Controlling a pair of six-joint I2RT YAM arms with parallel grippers.
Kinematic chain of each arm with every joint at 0, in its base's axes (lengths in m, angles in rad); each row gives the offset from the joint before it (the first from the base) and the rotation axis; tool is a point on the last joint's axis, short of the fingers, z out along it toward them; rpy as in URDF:
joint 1: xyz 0 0 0.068 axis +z
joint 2: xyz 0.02 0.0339 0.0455 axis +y
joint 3: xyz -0.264 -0.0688 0 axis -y
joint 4: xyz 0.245 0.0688 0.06 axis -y
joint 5: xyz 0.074 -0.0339 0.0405 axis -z
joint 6: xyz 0.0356 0 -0.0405 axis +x
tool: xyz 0 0 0 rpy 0 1.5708 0
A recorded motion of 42 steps. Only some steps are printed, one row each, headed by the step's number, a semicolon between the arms.
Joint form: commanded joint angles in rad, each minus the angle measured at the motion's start. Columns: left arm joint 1, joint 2, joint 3, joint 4, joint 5, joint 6; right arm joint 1, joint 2, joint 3, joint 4, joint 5, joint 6.
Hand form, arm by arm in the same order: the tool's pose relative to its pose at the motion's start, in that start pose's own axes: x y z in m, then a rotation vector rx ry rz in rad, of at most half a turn. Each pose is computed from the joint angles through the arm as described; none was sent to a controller.
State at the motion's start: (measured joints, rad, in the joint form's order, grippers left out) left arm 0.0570 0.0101 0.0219 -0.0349 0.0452 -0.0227; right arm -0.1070 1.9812 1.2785 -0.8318 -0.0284 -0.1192
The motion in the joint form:
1: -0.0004 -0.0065 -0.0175 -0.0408 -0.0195 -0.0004; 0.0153 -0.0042 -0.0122 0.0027 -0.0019 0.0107
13: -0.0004 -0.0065 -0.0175 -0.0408 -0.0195 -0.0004; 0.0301 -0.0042 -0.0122 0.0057 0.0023 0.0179
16: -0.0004 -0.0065 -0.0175 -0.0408 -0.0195 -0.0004; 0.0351 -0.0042 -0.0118 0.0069 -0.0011 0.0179
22: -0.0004 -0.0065 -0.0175 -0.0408 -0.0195 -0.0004; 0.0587 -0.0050 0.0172 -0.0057 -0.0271 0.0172
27: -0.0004 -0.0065 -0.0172 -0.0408 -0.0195 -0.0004; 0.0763 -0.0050 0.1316 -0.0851 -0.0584 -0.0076
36: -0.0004 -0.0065 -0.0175 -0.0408 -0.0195 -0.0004; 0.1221 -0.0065 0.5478 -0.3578 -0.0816 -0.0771
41: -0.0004 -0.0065 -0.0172 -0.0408 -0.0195 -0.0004; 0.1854 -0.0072 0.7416 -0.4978 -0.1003 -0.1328
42: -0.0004 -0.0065 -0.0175 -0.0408 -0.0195 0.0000; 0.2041 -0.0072 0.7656 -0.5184 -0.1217 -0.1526
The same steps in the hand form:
1: 0.0100 0.0009 0.0006 -0.0203 0.0513 -0.0022; 0.0019 0.0057 0.0014 -0.0031 0.0054 -0.0044
13: 0.0100 0.0009 0.0006 -0.0203 0.0513 -0.0022; 0.0011 0.0107 0.0016 0.0009 0.0032 -0.0121
16: 0.0100 0.0009 0.0006 -0.0203 0.0513 -0.0022; 0.0008 0.0126 0.0015 -0.0025 0.0014 -0.0171
22: 0.0100 0.0009 0.0006 -0.0203 0.0513 -0.0022; -0.0051 0.0217 -0.0050 -0.0280 -0.0172 -0.0421
27: 0.0099 0.0009 0.0006 -0.0203 0.0510 -0.0022; -0.0211 0.0291 -0.0313 -0.0568 -0.0544 -0.0866
36: 0.0100 0.0009 0.0006 -0.0203 0.0513 -0.0022; -0.0530 0.0496 -0.1363 -0.0671 -0.2007 -0.2113
41: 0.0099 0.0009 0.0006 -0.0203 0.0510 -0.0022; -0.0501 0.0765 -0.1856 -0.0840 -0.2559 -0.3347
42: 0.0100 0.0009 0.0006 -0.0203 0.0513 -0.0018; -0.0482 0.0846 -0.1915 -0.1058 -0.2612 -0.3755

